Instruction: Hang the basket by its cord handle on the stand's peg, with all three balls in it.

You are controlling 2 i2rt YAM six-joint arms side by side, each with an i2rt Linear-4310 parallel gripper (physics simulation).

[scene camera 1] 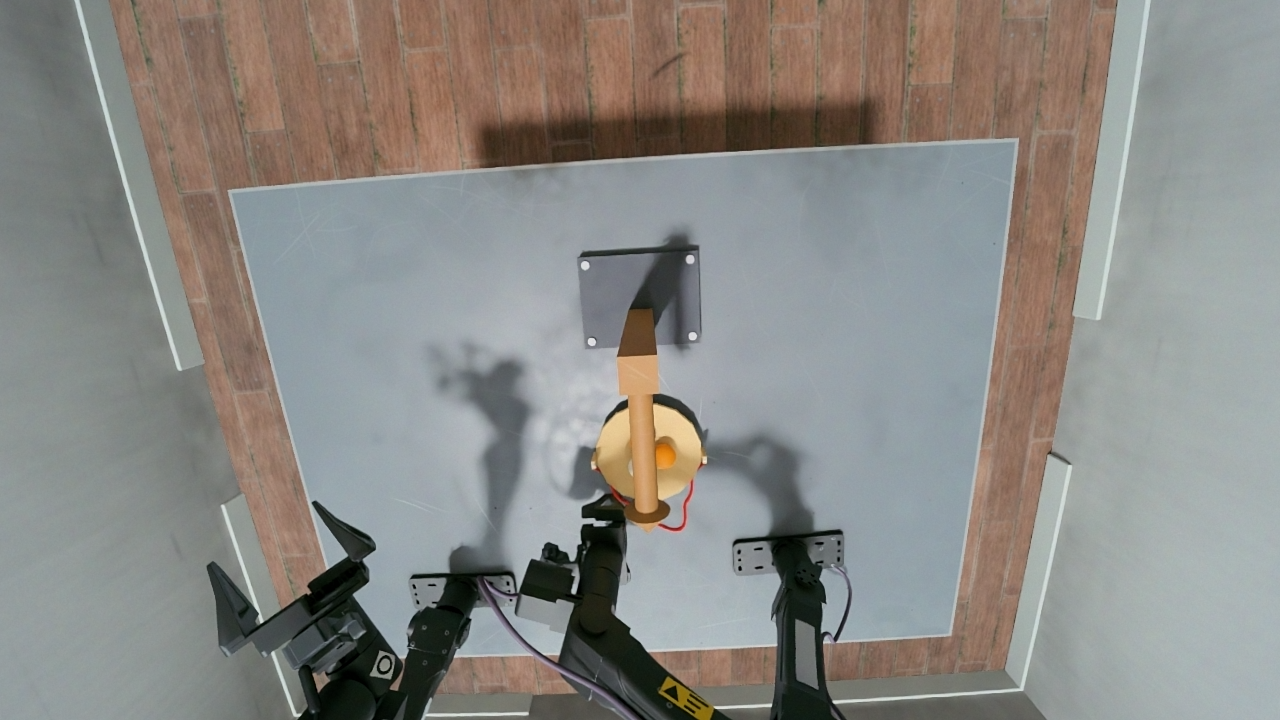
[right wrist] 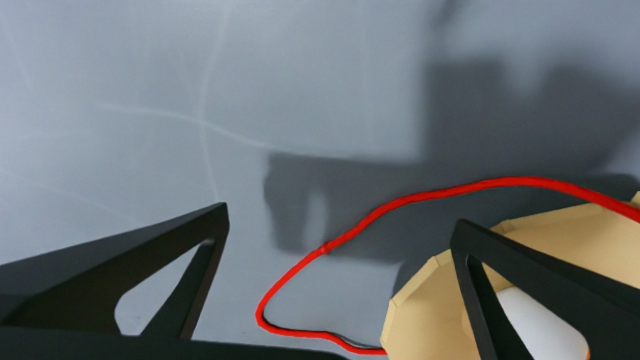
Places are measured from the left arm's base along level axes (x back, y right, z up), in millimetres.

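Pixels of known places: left gripper, fingertip midpoint: (scene camera 1: 263,530); right gripper, fingertip midpoint: (scene camera 1: 611,518) (right wrist: 339,223); left arm's base, link origin: (scene camera 1: 464,589); right arm's base, link origin: (scene camera 1: 787,552).
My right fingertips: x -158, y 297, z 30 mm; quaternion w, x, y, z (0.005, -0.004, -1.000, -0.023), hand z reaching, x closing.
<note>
Ahead of a thing's pixels: the offset from my right fingertips to its top centre. "spot": to the spot under its first point. Level surfaces: height alone.
The tan basket (scene camera 1: 687,429) (right wrist: 425,310) stands on the table under the stand's wooden peg {spot: dx -273, dy +73, dz +287 mm} (scene camera 1: 642,438). An orange ball {dx -114, dy +95, dz +24 mm} (scene camera 1: 665,454) shows in it in the scene view, and a white ball {spot: dx -90, dy +38, dz +9 mm} (right wrist: 537,317) in the right wrist view; I cannot count all three. The red cord handle (scene camera 1: 689,508) (right wrist: 360,227) lies slack beyond the rim. It crosses the gap between my right fingers in the right wrist view, ungripped. My right gripper (scene camera 1: 603,508) (right wrist: 339,223) is open, one finger over the basket's side. My left gripper (scene camera 1: 263,535) is open and empty at the lower left.
The stand's dark base plate {spot: dx -373, dy +15, dz -5 mm} (scene camera 1: 601,300) lies behind the basket, and its wooden arm (scene camera 1: 637,374) reaches over the basket toward the front. The round peg end {spot: dx -192, dy +71, dz +288 mm} (scene camera 1: 646,513) is close to the right gripper. The grey table {dz -30 mm} (scene camera 1: 850,313) has its front edge beneath the arms.
</note>
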